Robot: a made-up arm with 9 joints. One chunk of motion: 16 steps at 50 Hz.
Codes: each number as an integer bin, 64 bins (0 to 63) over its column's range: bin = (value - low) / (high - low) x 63, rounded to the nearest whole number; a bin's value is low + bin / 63 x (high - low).
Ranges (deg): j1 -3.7..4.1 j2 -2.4..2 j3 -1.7..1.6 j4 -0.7..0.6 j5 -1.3..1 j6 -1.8..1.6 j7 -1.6..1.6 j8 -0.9..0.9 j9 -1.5..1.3
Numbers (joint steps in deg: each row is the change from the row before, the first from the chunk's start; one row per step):
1: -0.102 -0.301 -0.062 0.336 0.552 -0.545 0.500 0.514 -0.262
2: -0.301 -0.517 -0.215 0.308 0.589 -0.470 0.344 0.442 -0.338
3: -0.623 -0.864 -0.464 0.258 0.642 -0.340 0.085 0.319 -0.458
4: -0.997 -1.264 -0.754 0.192 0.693 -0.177 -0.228 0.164 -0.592
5: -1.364 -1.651 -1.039 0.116 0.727 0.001 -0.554 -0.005 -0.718
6: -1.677 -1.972 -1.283 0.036 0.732 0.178 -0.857 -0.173 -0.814
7: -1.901 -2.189 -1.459 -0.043 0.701 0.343 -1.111 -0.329 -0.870
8: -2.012 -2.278 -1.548 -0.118 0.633 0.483 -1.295 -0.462 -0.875
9: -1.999 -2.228 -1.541 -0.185 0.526 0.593 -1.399 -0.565 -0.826
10: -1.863 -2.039 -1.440 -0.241 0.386 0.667 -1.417 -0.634 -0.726
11: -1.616 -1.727 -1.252 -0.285 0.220 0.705 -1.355 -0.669 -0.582
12: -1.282 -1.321 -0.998 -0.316 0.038 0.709 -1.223 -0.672 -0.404
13: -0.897 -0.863 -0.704 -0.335 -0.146 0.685 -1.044 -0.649 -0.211
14: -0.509 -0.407 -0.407 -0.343 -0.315 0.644 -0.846 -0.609 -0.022
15: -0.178 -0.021 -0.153 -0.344 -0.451 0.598 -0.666 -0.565 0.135
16: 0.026 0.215 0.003 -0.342 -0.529 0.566 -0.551 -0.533 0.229
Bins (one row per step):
1: 29 30 31 50 51 23 41 49 28
2: 27 27 28 49 52 25 38 47 26
3: 25 22 24 46 53 27 33 43 23
4: 22 16 18 43 55 30 27 37 20
5: 19 11 13 40 56 33 21 31 18
6: 16 6 8 36 56 37 15 25 15
7: 15 3 5 32 55 40 10 20 14
8: 14 2 3 28 53 42 6 15 14
9: 14 2 3 25 50 44 4 12 15
10: 15 5 5 22 46 46 4 9 17
11: 17 10 9 20 42 46 5 8 21
12: 20 15 13 19 37 46 7 8 25
13: 23 22 19 18 32 46 11 9 29
14: 26 29 25 17 27 45 15 10 33
15: 28 34 30 17 23 44 18 12 37
16: 30 37 33 17 21 44 21 13 39

